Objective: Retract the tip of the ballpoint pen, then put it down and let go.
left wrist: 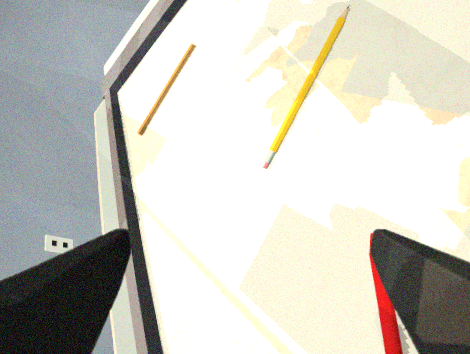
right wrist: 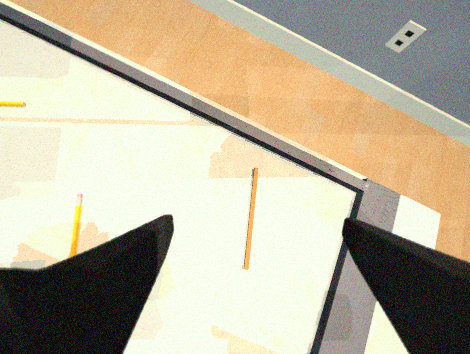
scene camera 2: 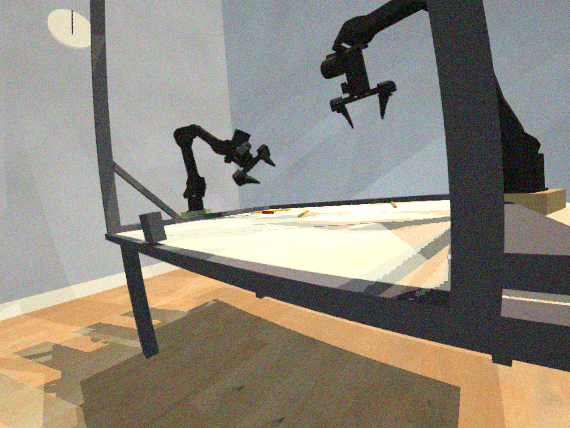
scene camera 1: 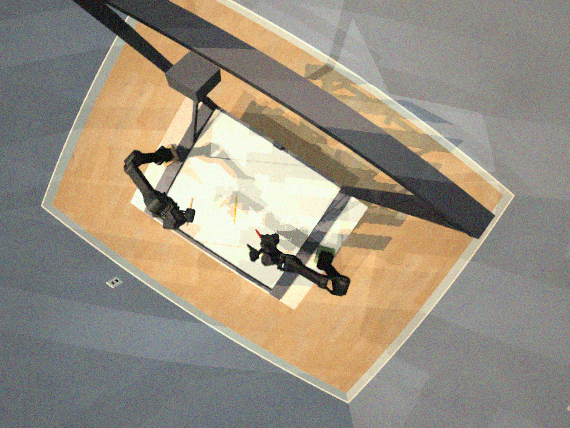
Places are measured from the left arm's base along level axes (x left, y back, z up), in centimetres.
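Pixels of known places: left gripper, between the fingertips: (left wrist: 251, 241) (scene camera 2: 267, 174) (scene camera 1: 253, 239); right gripper, between the fingertips: (right wrist: 257, 224) (scene camera 2: 367, 123); left arm's base, origin of its link: (scene camera 2: 196, 210) (scene camera 1: 324, 256); right arm's base, origin of its link: (scene camera 2: 519, 192) (scene camera 1: 167, 155).
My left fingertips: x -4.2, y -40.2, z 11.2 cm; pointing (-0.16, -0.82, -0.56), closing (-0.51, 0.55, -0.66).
Note:
Ahead of a thing's pixels: the offset from my left fingertips to its top centre. "pt": to the spot under its first point.
A red pen-like stick @[dy +2.5, dx +2.6, dz -13.9 cm] (scene camera 1: 258, 233) (scene camera 2: 268, 212) (left wrist: 385, 305) lies on the table, partly hidden by a finger in the left wrist view; its tip cannot be made out. My left gripper (scene camera 1: 261, 246) (scene camera 2: 267, 174) (left wrist: 251, 241) is open and empty above the table, with the red stick below its right-hand finger in its wrist view. My right gripper (scene camera 1: 181, 219) (scene camera 2: 367, 123) (right wrist: 257, 224) is open and empty, high above the table; an orange stick @[dy -42.7, dx -3.3, dz -14.4 cm] (scene camera 1: 191, 204) (scene camera 2: 394, 204) (left wrist: 167, 90) (right wrist: 251, 220) lies below, between its fingers in its wrist view.
A yellow pencil @[dy -15.6, dx -11.0, dz -14.2 cm] (scene camera 1: 235, 210) (scene camera 2: 303, 213) (left wrist: 310, 80) (right wrist: 76, 225) lies between the red and orange sticks. The end of another yellow stick @[pt dy -2.0, dx +12.1, dz -14.5 cm] (right wrist: 12, 104) shows at the left edge of the right wrist view. A dark rim @[pt dy -31.4, dx +14.8, dz -14.2 cm] (left wrist: 132, 215) (right wrist: 215, 118) borders the table. A dark upright post (scene camera 2: 470, 150) stands at the right.

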